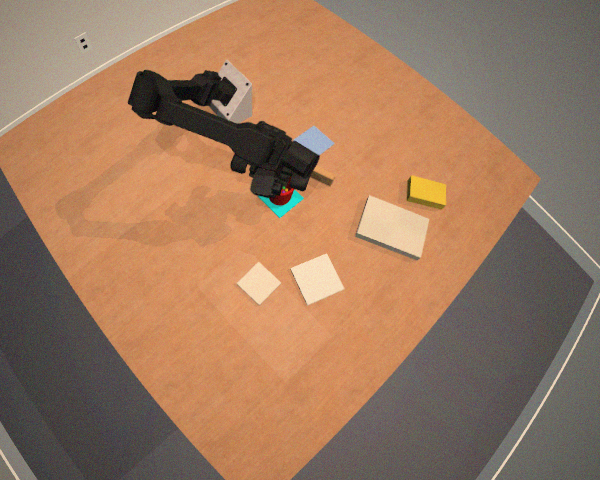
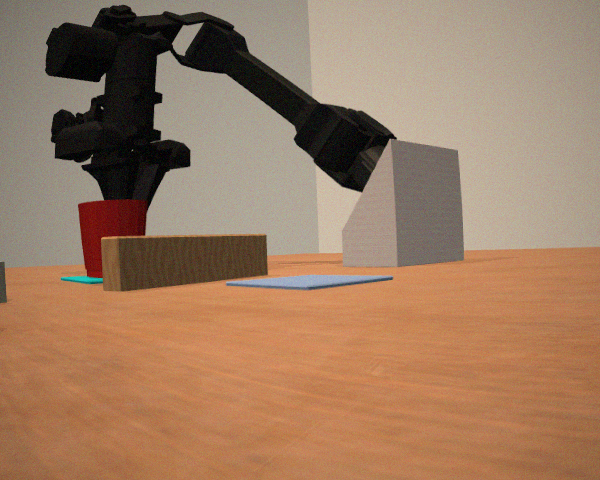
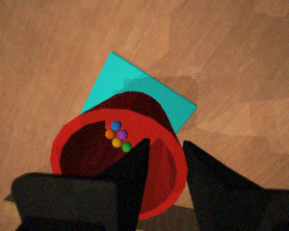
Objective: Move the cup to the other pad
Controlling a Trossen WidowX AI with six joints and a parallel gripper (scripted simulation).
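My gripper tip is now 2 cm short of the red cup and 1 cm to the right of it. Also, from my gripper tip: yellow block: 36 cm to the left, 26 cm ahead, 3 cm below; wooden block: 11 cm to the left, 3 cm below, 2 cm behind; light blue pad: 21 cm to the left, 6 cm behind, 5 cm below.
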